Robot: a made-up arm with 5 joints.
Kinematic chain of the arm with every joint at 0, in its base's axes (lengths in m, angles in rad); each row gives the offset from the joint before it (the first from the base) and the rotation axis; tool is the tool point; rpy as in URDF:
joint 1: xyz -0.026 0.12 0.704 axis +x
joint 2: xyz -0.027 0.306 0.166 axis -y
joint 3: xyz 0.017 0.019 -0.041 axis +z
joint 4: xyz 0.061 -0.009 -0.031 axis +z
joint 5: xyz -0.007 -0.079 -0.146 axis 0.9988 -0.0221 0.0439
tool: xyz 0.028 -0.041 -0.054 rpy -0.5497 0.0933 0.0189
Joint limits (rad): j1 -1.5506..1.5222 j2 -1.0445..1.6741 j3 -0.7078..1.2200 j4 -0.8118..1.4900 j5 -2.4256..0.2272
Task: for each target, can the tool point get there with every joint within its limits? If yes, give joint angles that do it. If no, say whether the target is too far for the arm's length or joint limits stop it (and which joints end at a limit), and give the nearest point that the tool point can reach.
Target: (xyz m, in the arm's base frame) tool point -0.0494 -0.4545 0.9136
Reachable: no: joint limits stop it (at a limit: joint 1, joint 2) | nearest point 0.1063 -0.2565 0.9796 | short by 0.260 m
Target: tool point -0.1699 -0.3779 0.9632
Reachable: no: joint limits stop it (at a limit: joint 1, joint 2) | nearest point 0.0870 -0.2396 1.0000 | short by 0.294 m
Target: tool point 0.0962 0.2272 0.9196
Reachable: yes | joints 1.1180 -0.0450 0.2614 0.3129 -1.8915
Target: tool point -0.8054 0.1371 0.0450
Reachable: no: too far | nearest point -0.2590 0.1326 0.2178 | short by 0.573 m
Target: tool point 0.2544 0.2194 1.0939
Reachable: yes | joints 1.1570 0.5637 0.6109 1.1404 -0.4498
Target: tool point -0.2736 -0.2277 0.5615
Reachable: no: joint limits stop it (at a limit: joint 1) | nearest point -0.1787 -0.0039 0.4795 | short by 0.257 m
